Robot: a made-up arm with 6 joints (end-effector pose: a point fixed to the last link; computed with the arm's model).
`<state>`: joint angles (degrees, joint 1 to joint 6).
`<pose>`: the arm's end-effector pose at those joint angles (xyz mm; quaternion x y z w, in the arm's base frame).
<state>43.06 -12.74 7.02 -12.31 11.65 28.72</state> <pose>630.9 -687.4 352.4 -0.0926 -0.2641 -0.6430 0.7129</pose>
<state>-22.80 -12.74 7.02 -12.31 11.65 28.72</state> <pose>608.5 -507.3 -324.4 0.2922 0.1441 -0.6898 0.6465</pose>
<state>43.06 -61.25 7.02 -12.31 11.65 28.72</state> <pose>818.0 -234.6 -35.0 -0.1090 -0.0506 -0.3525 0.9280</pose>
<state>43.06 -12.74 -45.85 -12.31 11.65 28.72</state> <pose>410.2 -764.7 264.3 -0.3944 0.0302 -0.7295 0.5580</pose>
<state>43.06 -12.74 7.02 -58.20 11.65 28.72</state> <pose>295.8 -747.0 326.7 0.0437 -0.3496 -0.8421 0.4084</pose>
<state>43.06 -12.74 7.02 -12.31 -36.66 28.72</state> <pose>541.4 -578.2 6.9 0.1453 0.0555 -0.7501 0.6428</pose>
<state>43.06 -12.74 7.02 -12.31 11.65 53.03</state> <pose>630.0 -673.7 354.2 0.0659 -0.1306 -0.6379 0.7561</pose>
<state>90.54 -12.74 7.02 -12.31 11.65 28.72</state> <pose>625.9 -342.0 739.6 -0.3588 -0.5126 -0.4774 0.6169</pose>
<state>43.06 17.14 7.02 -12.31 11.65 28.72</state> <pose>307.3 -823.8 526.4 -0.0741 -0.3746 -0.7680 0.5143</pose>
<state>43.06 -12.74 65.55 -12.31 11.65 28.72</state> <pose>661.4 -522.0 569.3 0.2612 -0.5233 -0.3922 0.7101</pose>
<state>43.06 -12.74 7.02 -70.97 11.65 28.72</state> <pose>208.4 -726.0 289.2 0.0814 -0.3640 -0.8746 0.3098</pose>
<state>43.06 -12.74 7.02 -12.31 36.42 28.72</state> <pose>663.7 -622.7 534.1 -0.2110 -0.4133 -0.5424 0.7003</pose>
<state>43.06 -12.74 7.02 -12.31 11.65 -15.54</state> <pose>628.3 -709.5 363.0 -0.3657 -0.4729 -0.5789 0.5545</pose>
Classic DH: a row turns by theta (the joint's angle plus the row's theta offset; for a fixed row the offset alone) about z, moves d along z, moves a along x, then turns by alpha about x. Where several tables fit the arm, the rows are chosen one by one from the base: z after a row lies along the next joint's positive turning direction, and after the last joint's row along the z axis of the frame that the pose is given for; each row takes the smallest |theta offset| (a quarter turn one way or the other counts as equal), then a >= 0, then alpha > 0; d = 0 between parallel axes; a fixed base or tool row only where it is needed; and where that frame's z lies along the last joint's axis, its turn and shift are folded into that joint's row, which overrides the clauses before.
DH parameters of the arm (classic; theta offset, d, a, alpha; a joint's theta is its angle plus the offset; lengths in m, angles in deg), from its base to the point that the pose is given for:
base (fixed): -87.72 0.167 0.0989 88.71
joint 1: -6.04 -0.086 0.0757 80
joint 2: -76.9 -0.0054 0.2925 -89.96
joint 3: 12.36 0.1247 0.0042 -93.38
joint 4: -65.89 0.0873 0.0585 75.17
joint 5: -64.05 0.096 0.4307 -150.31
joint 6: -67.6 0.305 -0.0134 89.49
tool (fixed): 8.88 -0.0299 0 0

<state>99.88 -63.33 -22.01 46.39 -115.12 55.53</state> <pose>-20.1 -125.2 170.7 0.2791 -0.3361 0.8917 0.1181</pose>
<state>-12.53 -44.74 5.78 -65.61 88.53 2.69</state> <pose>556.7 -650.0 228.3 -0.3299 -0.4151 -0.6336 0.5634</pose>
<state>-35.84 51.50 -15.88 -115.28 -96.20 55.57</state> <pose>71.6 -480.3 -468.4 -0.5186 0.4808 0.3690 0.6031</pose>
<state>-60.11 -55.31 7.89 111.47 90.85 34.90</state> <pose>129.8 -244.3 636.7 0.6323 -0.6684 0.3459 0.1840</pose>
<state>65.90 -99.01 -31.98 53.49 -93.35 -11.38</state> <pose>49.1 -281.4 211.7 -0.8403 0.4921 -0.0077 0.2272</pose>
